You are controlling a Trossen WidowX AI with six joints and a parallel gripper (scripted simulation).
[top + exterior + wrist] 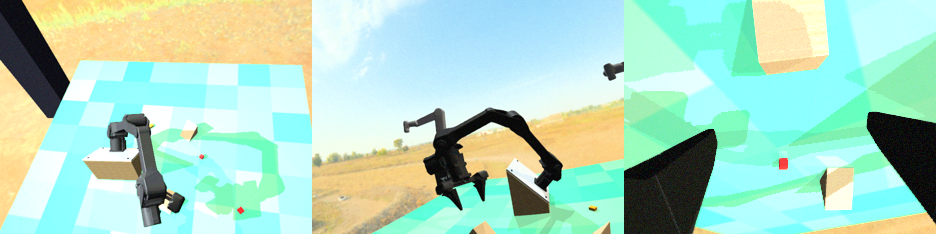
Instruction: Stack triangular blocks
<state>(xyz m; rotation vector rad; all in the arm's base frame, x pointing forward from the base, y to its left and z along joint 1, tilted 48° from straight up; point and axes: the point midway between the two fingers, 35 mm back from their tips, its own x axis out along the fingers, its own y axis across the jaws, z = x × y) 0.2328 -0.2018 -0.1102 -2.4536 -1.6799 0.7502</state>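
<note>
Now: gripper tip 10 cm above the triangular block and 1 cm past it. Also, from my gripper tip: red cube 28 cm ahead, 11 cm below, 2 cm to the right; yellow cube 38 cm to the left, 12 cm behind, 11 cm below.
</note>
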